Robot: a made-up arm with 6 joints. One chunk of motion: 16 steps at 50 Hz.
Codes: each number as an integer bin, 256 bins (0 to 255) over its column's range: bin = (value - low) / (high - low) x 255, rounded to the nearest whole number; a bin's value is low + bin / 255 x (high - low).
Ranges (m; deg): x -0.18..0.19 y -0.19..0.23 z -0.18..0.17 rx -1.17..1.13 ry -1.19..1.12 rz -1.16..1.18
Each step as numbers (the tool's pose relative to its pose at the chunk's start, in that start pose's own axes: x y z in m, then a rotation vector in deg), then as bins.
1 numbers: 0.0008 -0.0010 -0.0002 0.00 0.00 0.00
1 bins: 125 115 131 130 131 126
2 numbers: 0.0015 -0.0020 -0.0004 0.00 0.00 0.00
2 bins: 125 114 131 130 131 126
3 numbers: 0.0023 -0.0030 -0.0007 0.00 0.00 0.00
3 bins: 126 114 131 130 131 126
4 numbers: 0.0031 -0.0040 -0.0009 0.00 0.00 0.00
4 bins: 126 113 130 130 131 126
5 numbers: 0.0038 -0.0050 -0.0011 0.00 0.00 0.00
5 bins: 127 112 130 130 131 126
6 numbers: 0.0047 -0.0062 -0.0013 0.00 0.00 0.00
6 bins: 127 112 130 130 131 126
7 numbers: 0.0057 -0.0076 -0.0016 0.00 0.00 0.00
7 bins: 128 111 130 130 131 126
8 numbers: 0.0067 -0.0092 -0.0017 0.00 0.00 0.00
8 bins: 129 110 130 130 131 126
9 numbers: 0.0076 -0.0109 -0.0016 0.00 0.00 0.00
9 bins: 129 109 130 130 131 126
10 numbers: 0.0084 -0.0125 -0.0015 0.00 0.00 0.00
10 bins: 130 108 130 130 131 126
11 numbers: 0.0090 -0.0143 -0.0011 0.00 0.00 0.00
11 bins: 130 107 130 130 131 126
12 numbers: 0.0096 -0.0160 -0.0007 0.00 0.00 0.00
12 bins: 131 106 131 130 131 126
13 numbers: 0.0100 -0.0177 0.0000 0.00 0.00 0.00
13 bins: 131 105 131 130 131 126
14 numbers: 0.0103 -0.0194 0.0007 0.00 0.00 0.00
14 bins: 131 104 132 130 131 126
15 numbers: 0.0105 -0.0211 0.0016 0.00 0.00 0.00
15 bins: 131 103 132 130 131 126
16 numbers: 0.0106 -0.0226 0.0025 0.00 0.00 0.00
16 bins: 131 102 133 130 131 126
